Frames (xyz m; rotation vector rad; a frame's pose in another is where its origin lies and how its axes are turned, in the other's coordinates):
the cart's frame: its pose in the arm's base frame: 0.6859 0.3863 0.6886 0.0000 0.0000 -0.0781
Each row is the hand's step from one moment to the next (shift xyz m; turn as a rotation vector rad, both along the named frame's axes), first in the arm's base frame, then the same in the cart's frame.
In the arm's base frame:
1: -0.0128 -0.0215 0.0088 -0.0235 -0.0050 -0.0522
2: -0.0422 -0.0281 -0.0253 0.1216 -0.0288 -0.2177
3: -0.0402 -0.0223 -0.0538 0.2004 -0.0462 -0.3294
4: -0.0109 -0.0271 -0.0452 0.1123 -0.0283 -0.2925
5: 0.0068 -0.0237 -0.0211 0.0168 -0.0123 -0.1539
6: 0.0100 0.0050 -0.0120 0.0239 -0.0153 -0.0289
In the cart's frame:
1: -0.0111 -0.0224 0.0088 -0.0230 -0.0068 -0.0522
2: -0.0399 -0.0313 -0.0253 0.1235 -0.0192 -0.2177
3: -0.0383 -0.0254 -0.0538 0.2034 -0.0304 -0.3294
4: -0.0088 -0.0279 -0.0452 0.1142 -0.0195 -0.2925
5: 0.0086 -0.0231 -0.0211 0.0177 -0.0110 -0.1539
6: 0.0096 0.0058 -0.0120 0.0250 -0.0134 -0.0289

